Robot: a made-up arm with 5 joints. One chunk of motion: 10 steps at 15 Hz.
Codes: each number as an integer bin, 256 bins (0 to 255) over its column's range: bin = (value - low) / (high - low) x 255, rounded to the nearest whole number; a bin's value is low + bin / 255 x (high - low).
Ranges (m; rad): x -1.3..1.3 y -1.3..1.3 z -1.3..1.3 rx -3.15..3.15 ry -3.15..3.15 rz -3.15..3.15
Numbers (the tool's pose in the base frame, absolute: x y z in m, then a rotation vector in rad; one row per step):
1: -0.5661 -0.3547 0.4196 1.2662 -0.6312 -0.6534
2: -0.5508 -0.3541 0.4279 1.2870 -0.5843 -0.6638
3: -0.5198 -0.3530 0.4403 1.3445 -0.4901 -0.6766
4: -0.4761 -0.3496 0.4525 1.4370 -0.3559 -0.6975
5: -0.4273 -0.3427 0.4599 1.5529 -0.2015 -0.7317
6: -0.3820 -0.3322 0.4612 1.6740 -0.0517 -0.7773
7: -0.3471 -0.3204 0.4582 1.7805 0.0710 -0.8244
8: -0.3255 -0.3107 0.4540 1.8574 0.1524 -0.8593
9: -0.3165 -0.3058 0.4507 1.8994 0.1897 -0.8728
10: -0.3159 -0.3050 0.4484 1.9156 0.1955 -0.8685
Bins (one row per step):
1: 72 93 169 179 102 101
2: 73 93 169 180 104 101
3: 77 93 171 182 108 100
4: 81 93 172 186 113 99
5: 86 94 173 190 119 98
6: 90 95 173 195 125 96
7: 93 96 172 200 130 94
8: 96 97 172 203 134 93
9: 96 98 172 204 135 92
10: 97 98 171 205 135 92

